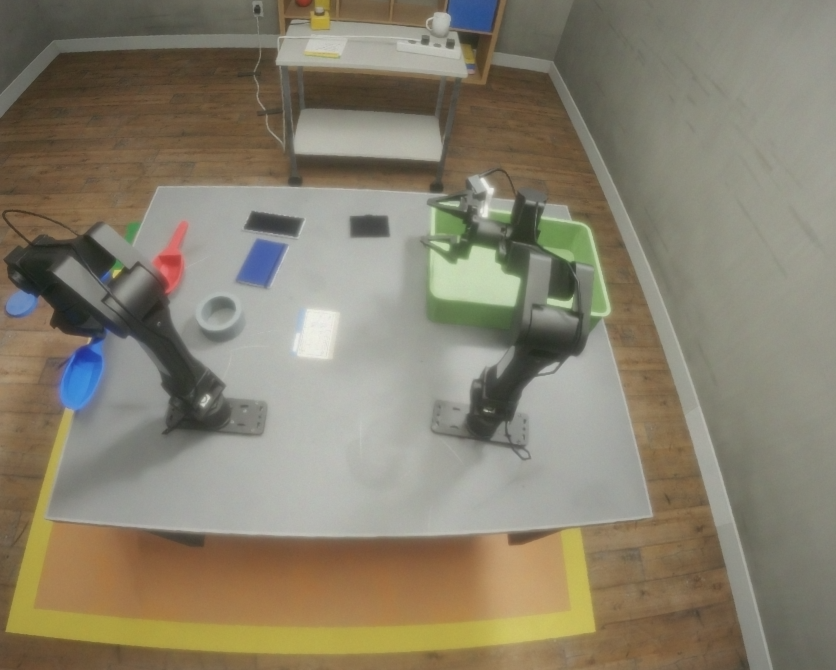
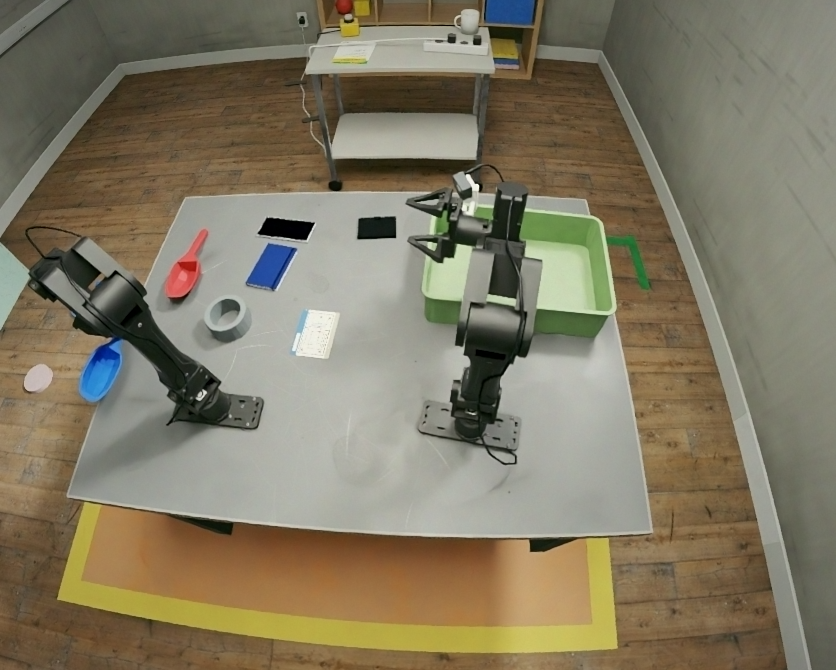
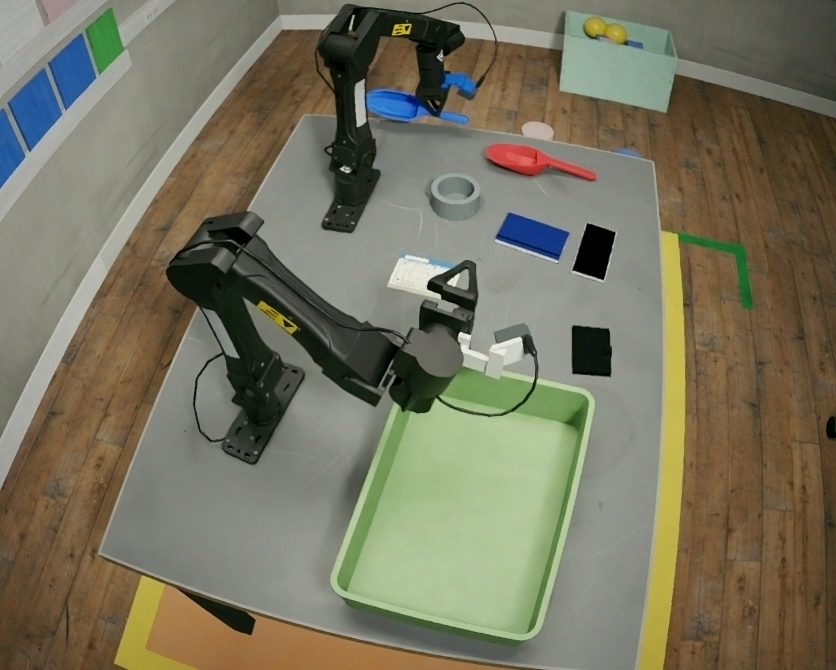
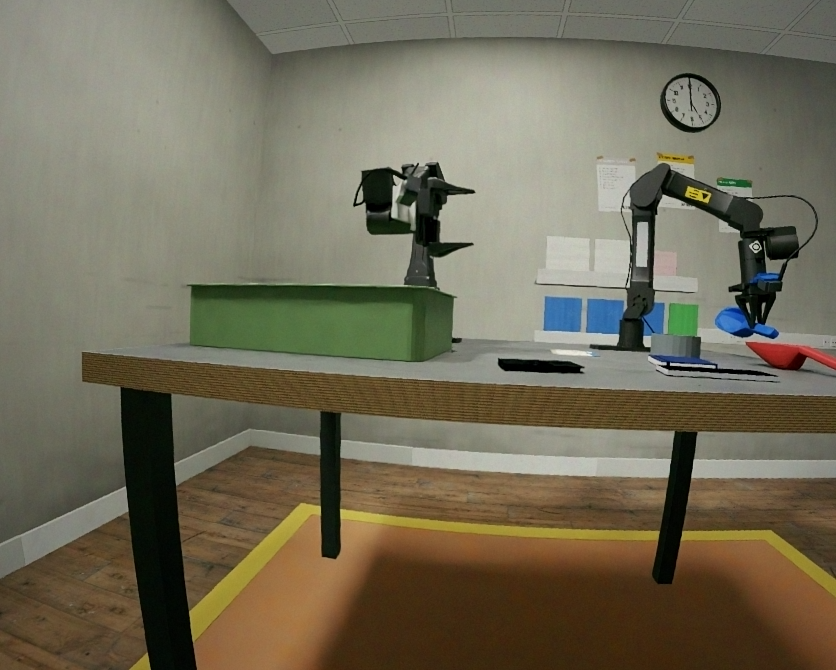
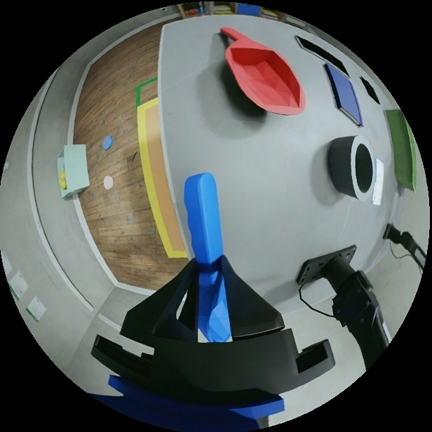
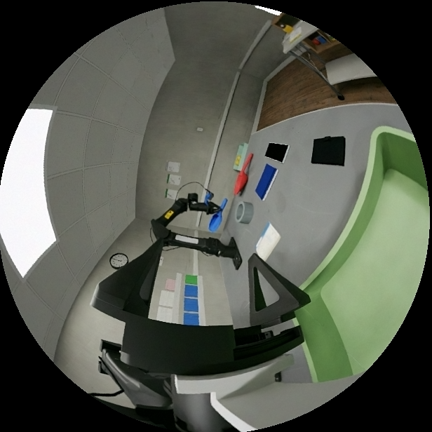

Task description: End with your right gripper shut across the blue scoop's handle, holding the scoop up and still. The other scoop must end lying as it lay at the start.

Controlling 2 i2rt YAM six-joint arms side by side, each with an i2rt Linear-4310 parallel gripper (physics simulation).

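Frame: origin at the left arm's base, x ahead, y left, z up, level; millimetres.
Seen in the pictures: left gripper, between the fingertips: [image 1: 99, 335] [image 3: 437, 113] [image 4: 756, 328]; right gripper, between the fingertips: [image 1: 423, 220] [image 2: 407, 221] [image 3: 468, 284] [image 4: 474, 217]; left arm's base, origin of its link: [image 1: 217, 415] [image 2: 218, 409] [image 3: 352, 199] [image 4: 630, 350]; right arm's base, origin of its link: [image 1: 480, 424] [image 2: 470, 426] [image 3: 263, 411].
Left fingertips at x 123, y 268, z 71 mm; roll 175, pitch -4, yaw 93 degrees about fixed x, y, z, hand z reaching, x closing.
Offsets run from my left fingertips to a thing's top centre.
The blue scoop {dx -52, dy +11, dz +53 mm} [image 1: 81, 376] [image 2: 101, 371] [image 3: 395, 106] [image 4: 730, 322] [image 5: 205, 215] [image 6: 216, 222] hangs above the table's edge on the left arm's side. My left gripper [image 4: 752, 328] [image 5: 209, 261] points down and is shut on it where the handle meets the bowl; most of the handle sticks out free. The red scoop {dx +260, dy -72, dz -28 mm} [image 1: 169, 270] [image 2: 183, 276] [image 3: 519, 159] [image 4: 785, 354] [image 5: 265, 77] [image 6: 242, 181] lies on the table, apart from both grippers. My right gripper [image 1: 425, 221] [image 2: 408, 220] [image 4: 473, 217] is open and empty, raised beside the green bin's near side, far from the blue scoop.
The green bin {dx +264, dy -896, dz +30 mm} [image 3: 573, 488] [image 4: 300, 321] stands under the right forearm. A grey ring {dx +94, dy -236, dz -23 mm} [image 2: 230, 335] [image 3: 454, 209], a blue notebook {dx +266, dy -296, dz -60 mm} [image 2: 270, 266] [image 3: 531, 237], a black-faced tablet {dx +397, dy -298, dz -63 mm} [image 2: 286, 228], a black case {dx +413, dy -545, dz -58 mm} [image 2: 376, 227] and a white card {dx +81, dy -447, dz -70 mm} [image 2: 317, 335] lie between the arms and the far edge.
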